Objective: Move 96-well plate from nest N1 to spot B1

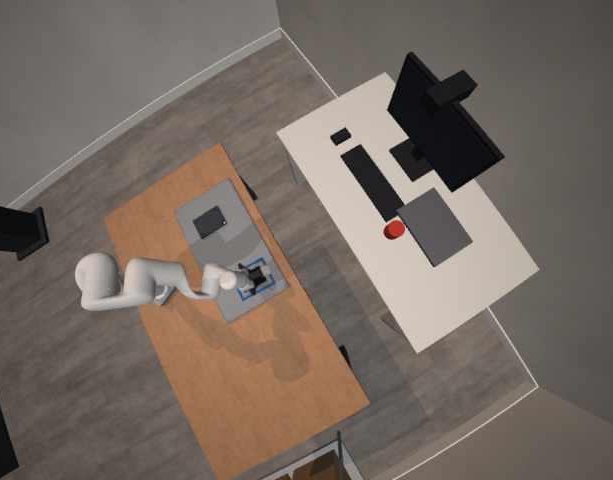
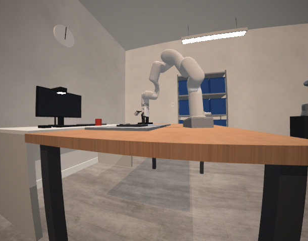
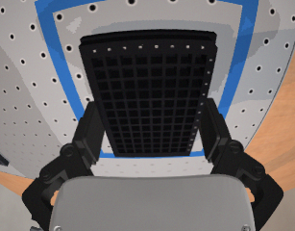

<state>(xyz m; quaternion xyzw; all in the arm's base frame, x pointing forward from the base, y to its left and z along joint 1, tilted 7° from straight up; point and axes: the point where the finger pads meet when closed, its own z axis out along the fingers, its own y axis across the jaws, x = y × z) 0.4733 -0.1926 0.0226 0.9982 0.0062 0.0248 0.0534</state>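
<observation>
Now: hand 10 mm above the black 96-well plate. From my hand the other things lie so: dark plate nest N1: 390 mm to the left, 80 mm behind, 20 mm below.
</observation>
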